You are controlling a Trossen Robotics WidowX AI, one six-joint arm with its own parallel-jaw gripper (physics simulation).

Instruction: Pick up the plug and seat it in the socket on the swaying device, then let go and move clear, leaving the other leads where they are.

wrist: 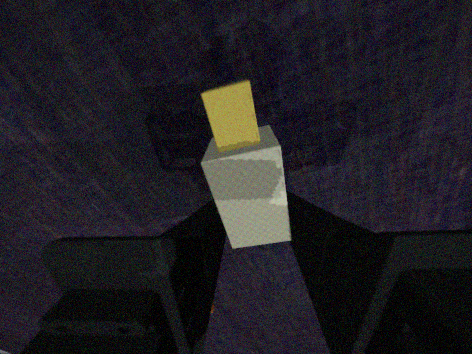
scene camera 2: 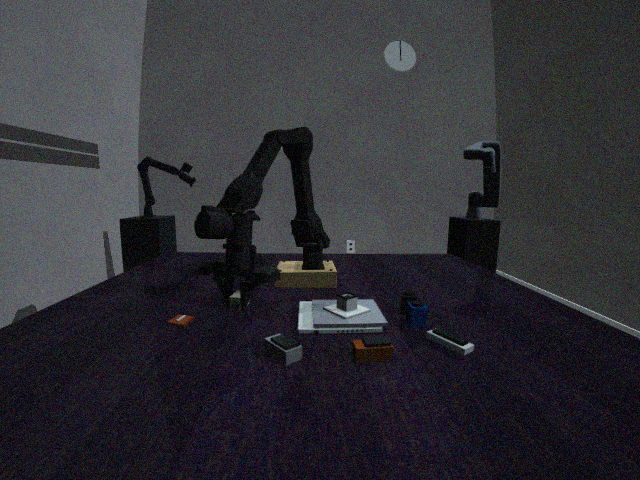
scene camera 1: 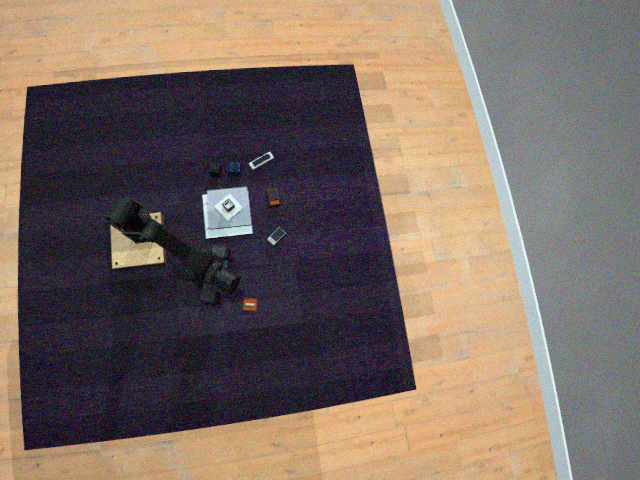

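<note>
The plug, a pale grey-white block (scene camera 2: 235, 300) (wrist: 252, 205) with a yellow tip (wrist: 232, 116), is between my fingers, low over the dark mat; whether it touches the mat is unclear. My gripper (scene camera 2: 237, 302) (wrist: 254, 198) points down and is shut on the plug's pale body, with the yellow tip pointing away from the fingers in the wrist view. In scene camera 1 the arm hides the plug. The device, a grey slab (scene camera 1: 242, 196) (scene camera 2: 320, 319) on a white base, carries a white diamond plate and a small grey socket block (scene camera 1: 227, 205) (scene camera 2: 346, 302) with a dark top.
An orange block (scene camera 1: 250, 304) (scene camera 2: 180, 320) with a white strip lies near the gripper. Around the device are a grey block (scene camera 1: 276, 236) (scene camera 2: 293, 353), an orange-black block (scene camera 1: 273, 196) (scene camera 2: 373, 352), a white bar (scene camera 2: 467, 349), a blue block (scene camera 1: 235, 167) (scene camera 2: 417, 313) and a black block (scene camera 1: 215, 169).
</note>
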